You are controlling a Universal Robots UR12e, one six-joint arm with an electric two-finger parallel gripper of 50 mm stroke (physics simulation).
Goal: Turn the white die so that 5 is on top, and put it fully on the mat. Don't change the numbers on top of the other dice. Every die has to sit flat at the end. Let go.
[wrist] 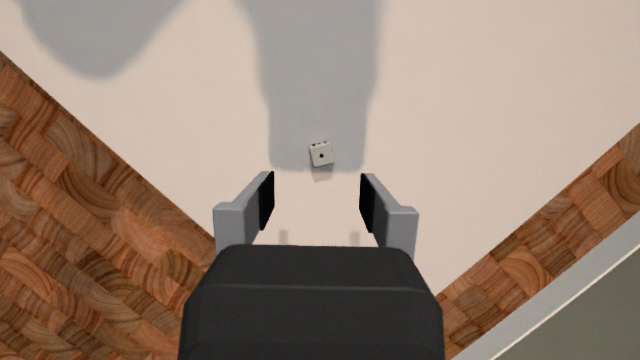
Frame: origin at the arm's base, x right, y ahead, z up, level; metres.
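Seen in the pictures: gripper, fingertip midpoint: (317, 190).
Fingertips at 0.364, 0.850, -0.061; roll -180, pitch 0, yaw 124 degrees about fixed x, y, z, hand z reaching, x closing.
A point is followed by its place in that frame, as x, y, z.
The white die (321, 155) {0.352, 0.845, -0.105} sits on a pale cream surface (475, 100) {0.251, 0.917, -0.122}, a little above centre in the wrist view. The face turned up to the camera shows one pip. A narrow strip of a side face at its upper edge shows more dark pips, too foreshortened to count surely. It looks flat and slightly rotated relative to the fingers. My gripper (317, 190) {0.364, 0.850, -0.061} is open and empty, above the surface. In the image, the die lies beyond the fingertips, between their lines, apart from both. No separate mat can be told from the pale surface, and no other die shows.
Wooden block-pattern surface (75, 200) borders the pale area at the left and lower right. A light grey edge strip (565, 285) runs across the lower right corner, with grey-green floor (590, 320) beyond. Arm shadows fall across the top and over the die.
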